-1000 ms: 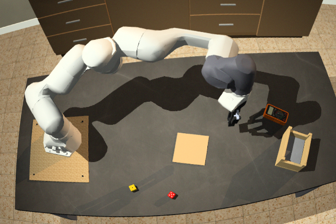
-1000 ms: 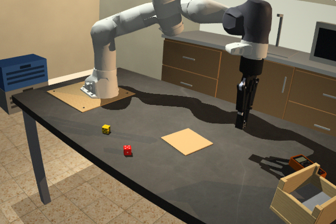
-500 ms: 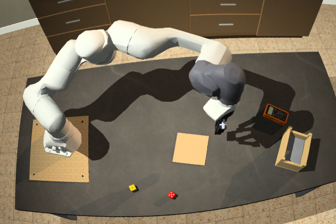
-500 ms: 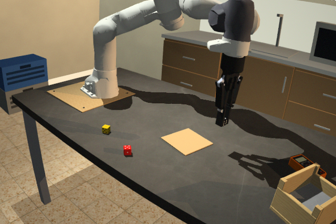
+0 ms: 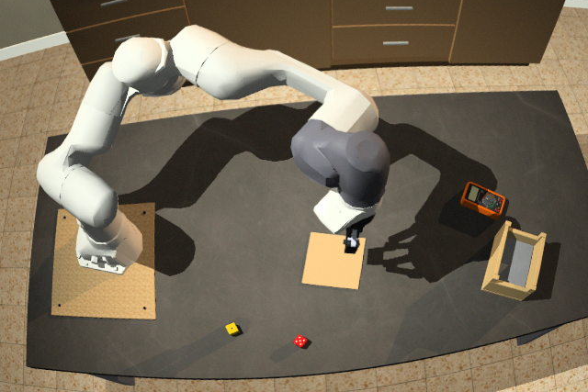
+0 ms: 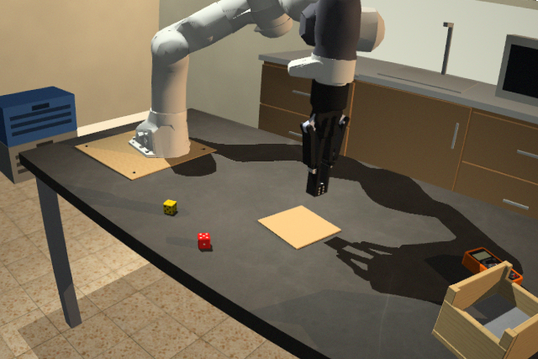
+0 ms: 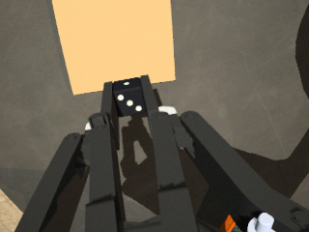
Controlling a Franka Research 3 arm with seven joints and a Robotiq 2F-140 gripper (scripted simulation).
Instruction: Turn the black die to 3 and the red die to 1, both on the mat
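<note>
The tan mat lies 4 cm behind my hand and 14 cm below it. From my hand the other things lie so: black die 2 cm below; then yellow die 30 cm behind, 16 cm to the right, 12 cm below; then red die 14 cm behind, 21 cm to the right, 12 cm below.
</note>
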